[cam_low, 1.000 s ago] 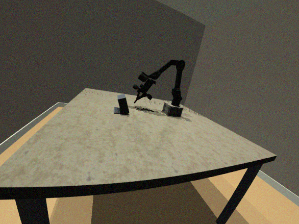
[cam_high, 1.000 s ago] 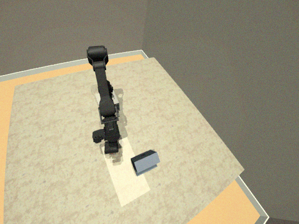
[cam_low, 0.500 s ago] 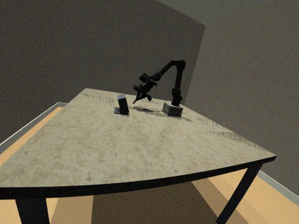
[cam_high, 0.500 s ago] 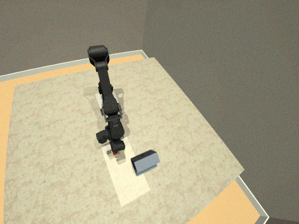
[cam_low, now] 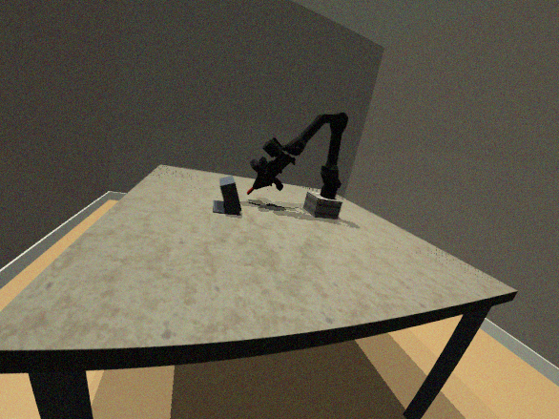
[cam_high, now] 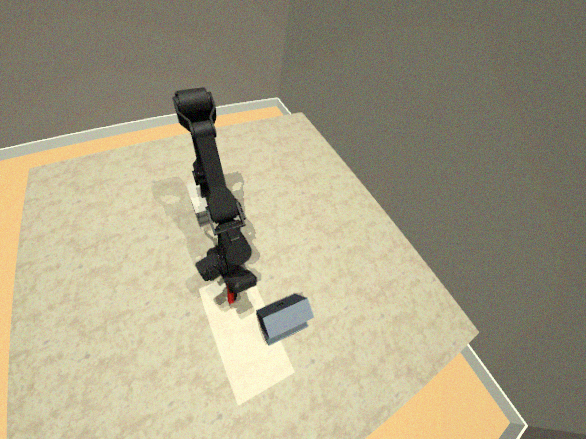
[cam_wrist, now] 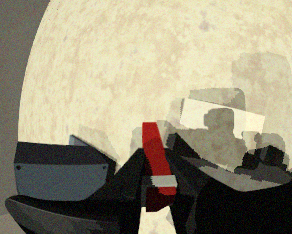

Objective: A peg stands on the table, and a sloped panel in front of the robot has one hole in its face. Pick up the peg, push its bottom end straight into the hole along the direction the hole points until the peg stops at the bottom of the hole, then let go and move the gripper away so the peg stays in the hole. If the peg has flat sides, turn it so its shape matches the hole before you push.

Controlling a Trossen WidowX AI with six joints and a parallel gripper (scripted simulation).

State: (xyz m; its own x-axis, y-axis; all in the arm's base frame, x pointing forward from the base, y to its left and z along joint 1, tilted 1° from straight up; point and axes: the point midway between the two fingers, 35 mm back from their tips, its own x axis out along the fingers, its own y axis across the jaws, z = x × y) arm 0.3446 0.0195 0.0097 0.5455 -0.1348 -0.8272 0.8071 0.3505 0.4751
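The sloped grey-blue panel is 100 mm ahead of my gripper tip, 130 mm to the left of it and 10 mm below it. Round my gripper tip: dark red peg (10 mm behind, 10 mm above).
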